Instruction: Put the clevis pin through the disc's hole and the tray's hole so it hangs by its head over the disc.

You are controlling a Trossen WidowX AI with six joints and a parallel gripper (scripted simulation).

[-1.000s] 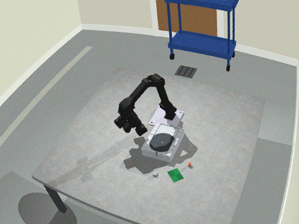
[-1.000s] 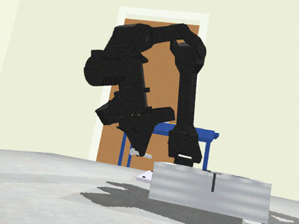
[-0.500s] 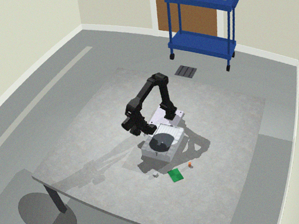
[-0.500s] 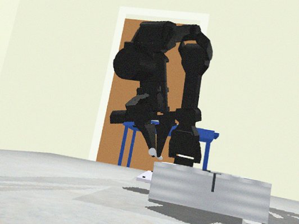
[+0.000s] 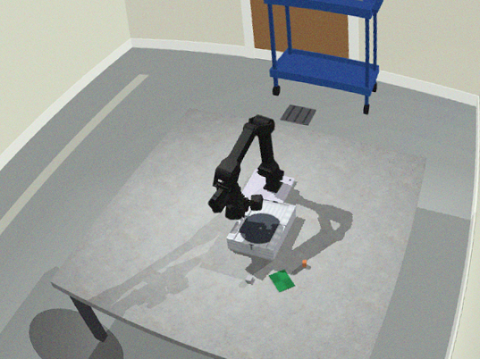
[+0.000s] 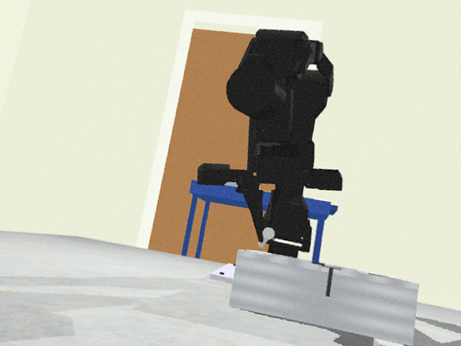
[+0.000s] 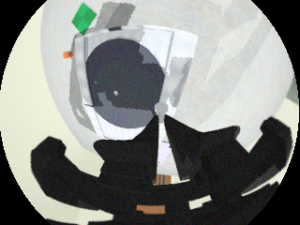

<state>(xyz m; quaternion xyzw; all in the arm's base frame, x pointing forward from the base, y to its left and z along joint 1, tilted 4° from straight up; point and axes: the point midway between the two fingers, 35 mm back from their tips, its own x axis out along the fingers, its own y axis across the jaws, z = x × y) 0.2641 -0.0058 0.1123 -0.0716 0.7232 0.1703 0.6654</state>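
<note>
Now: the dark aluminium disc 8 cm to the left of my gripper tip, 2 cm below it and 1 cm ahead of it. Also, from my gripper tip: steel clevis pin right at my gripper tip; small grey block 22 cm ahead, 14 cm to the left, 7 cm below; rimmed steel tray 7 cm to the left, 3 cm below, 2 cm behind.
</note>
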